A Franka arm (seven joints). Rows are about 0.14 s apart.
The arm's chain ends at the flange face. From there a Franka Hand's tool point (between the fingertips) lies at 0.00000 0.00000 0.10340 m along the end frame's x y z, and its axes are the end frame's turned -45 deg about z.
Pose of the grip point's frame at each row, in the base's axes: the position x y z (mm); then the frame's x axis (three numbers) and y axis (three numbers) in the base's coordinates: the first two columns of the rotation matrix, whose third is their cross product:
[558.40 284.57 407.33 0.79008 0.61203 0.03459 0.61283 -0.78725 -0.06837]
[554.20 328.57 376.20 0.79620 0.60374 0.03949 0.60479 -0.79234 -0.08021]
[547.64 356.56 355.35 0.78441 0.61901 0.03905 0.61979 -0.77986 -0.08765]
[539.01 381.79 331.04 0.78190 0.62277 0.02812 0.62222 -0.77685 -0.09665]
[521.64 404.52 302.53 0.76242 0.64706 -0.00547 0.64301 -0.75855 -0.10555]
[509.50 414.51 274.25 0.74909 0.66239 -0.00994 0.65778 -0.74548 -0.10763]
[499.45 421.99 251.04 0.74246 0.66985 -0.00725 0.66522 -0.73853 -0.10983]
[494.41 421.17 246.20 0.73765 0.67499 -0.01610 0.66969 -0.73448 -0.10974]
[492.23 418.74 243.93 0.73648 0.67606 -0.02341 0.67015 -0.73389 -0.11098]
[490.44 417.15 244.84 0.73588 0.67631 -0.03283 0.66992 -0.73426 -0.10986]
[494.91 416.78 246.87 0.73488 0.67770 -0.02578 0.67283 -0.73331 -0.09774]
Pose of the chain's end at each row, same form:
[559.91 276.79 510.43 0.99201 -0.12390 -0.02389 -0.12533 -0.98944 -0.07280]
[555.97 319.50 479.19 0.99065 -0.13336 -0.02879 -0.13535 -0.98718 -0.08464]
[550.10 346.95 458.27 0.99292 -0.11374 -0.03437 -0.11640 -0.98915 -0.08959]
[542.97 372.17 433.91 0.99286 -0.10895 -0.04846 -0.11291 -0.98968 -0.08823]
[529.13 396.56 405.35 0.99379 -0.07884 -0.07850 -0.08444 -0.99392 -0.07077]
[517.64 406.85 377.04 0.99481 -0.05875 -0.08313 -0.06457 -0.99551 -0.06908]
[507.61 414.06 353.81 0.99538 -0.04856 -0.08279 -0.05462 -0.99588 -0.07254]
[503.29 413.91 348.96 0.99514 -0.04207 -0.08898 -0.04805 -0.99665 -0.06621]
[501.76 411.91 346.66 0.99464 -0.04089 -0.09503 -0.04690 -0.99699 -0.06192]
[500.62 411.06 347.56 0.99405 -0.04098 -0.10090 -0.04664 -0.99742 -0.05447]
[503.71 411.15 349.74 0.99540 -0.03932 -0.08734 -0.04388 -0.99773 -0.05088]

